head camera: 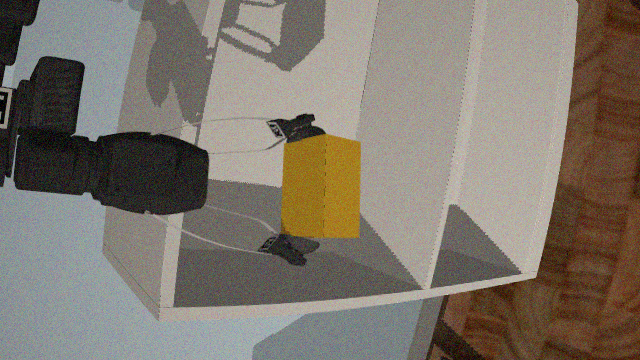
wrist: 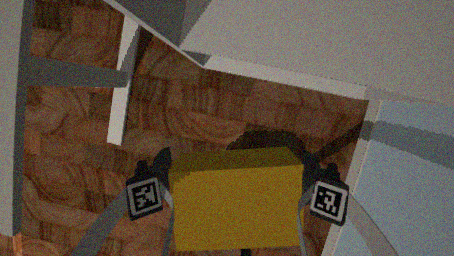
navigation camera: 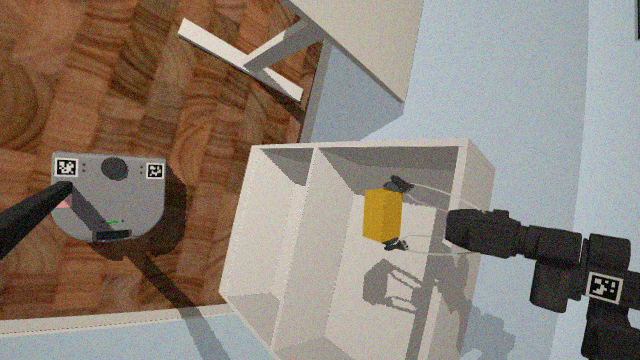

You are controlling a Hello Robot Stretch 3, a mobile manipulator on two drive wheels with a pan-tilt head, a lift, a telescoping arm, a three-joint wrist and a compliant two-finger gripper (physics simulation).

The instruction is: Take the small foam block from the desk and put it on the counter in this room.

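Seen in the pictures: gripper, fingertip midpoint: [head camera: 318,190] [wrist: 236,166]; robot's base, origin of the base link: [navigation camera: 114,166].
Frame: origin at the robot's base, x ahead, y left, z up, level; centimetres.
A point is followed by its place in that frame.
The small foam block, a yellow box [head camera: 322,186] {z 100.1, x -2.3, y -37.7 cm} [navigation camera: 382,215] {z 99.9, x -2.0, y -37.5 cm} [wrist: 237,207] {z 100.1, x -2.3, y -40.8 cm}, is between the two dark fingertips of my gripper [head camera: 299,187] {z 96.6, x -2.2, y -42.4 cm} [navigation camera: 395,214] {z 96.6, x -2.2, y -42.4 cm} [wrist: 236,166] {z 96.6, x -2.2, y -42.4 cm}, which is shut on it. A fingertip is at each of two opposite sides of the block. In the head and navigation views the block shows over a whitish open compartment unit, with the shadow of block and gripper on its pale panel beside them. I cannot tell the height between them. Whether this unit is the counter, I cannot tell.
The whitish unit [head camera: 465,150] {z 11.1, x -20.0, y -80.3 cm} [navigation camera: 462,170] {z 105.7, x 7.5, y -58.6 cm} has a divider and raised edges. A beige-topped table [navigation camera: 370,30] {z 72.0, x 52.7, y -64.2 cm} with a white foot [navigation camera: 210,45] [wrist: 117,115] is near it. My grey base [navigation camera: 135,195] {z 16.0, x -9.4, y -6.8 cm} is on the wooden floor [navigation camera: 200,240] {z 0.0, x -34.3, y -35.5 cm}. Pale blue walls are close by.
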